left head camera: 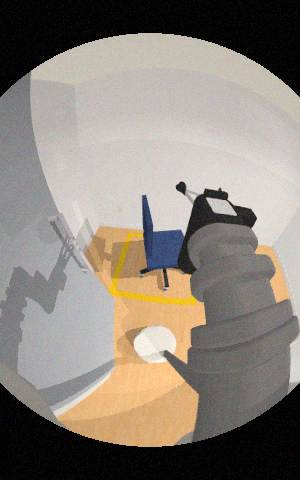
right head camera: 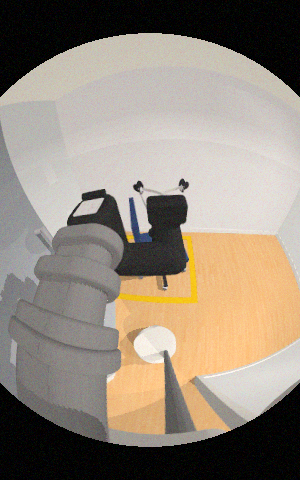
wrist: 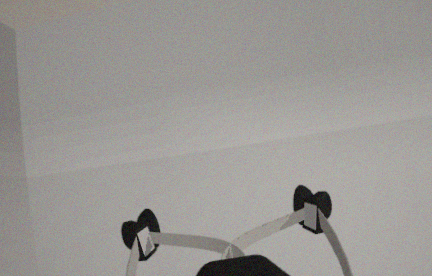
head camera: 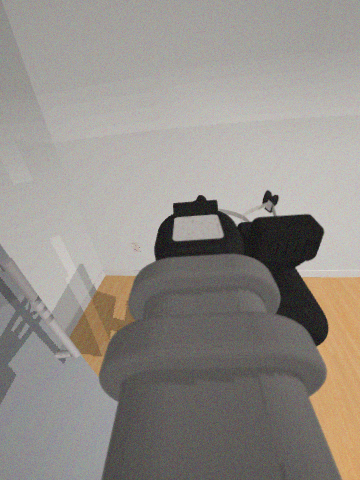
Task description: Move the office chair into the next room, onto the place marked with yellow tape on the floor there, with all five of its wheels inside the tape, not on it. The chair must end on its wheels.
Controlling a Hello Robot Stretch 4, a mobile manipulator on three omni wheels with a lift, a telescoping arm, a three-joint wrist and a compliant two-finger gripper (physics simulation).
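The blue office chair [left head camera: 165, 248] [right head camera: 134, 220] stands upright on its wheels within the yellow tape [left head camera: 165, 298] [right head camera: 192, 270]. In the left head view two of its wheels show on the floor inside the tape; the other wheels are hidden by the seat and my arm. In the head view my arm covers the middle and the chair does not show. My gripper [right head camera: 161, 186] [wrist: 225, 213] is open and empty, raised high, apart from the chair. In the wrist view its fingertips are wide apart before bare wall and ceiling.
My round white base [left head camera: 149, 345] [right head camera: 149, 345] is on the floor just outside the near tape strip. A grey door panel [head camera: 60, 410] [left head camera: 75, 325] with a long handle stands at the left. A pale wall piece [right head camera: 250, 382] is at the lower right. A white wall stands behind the chair.
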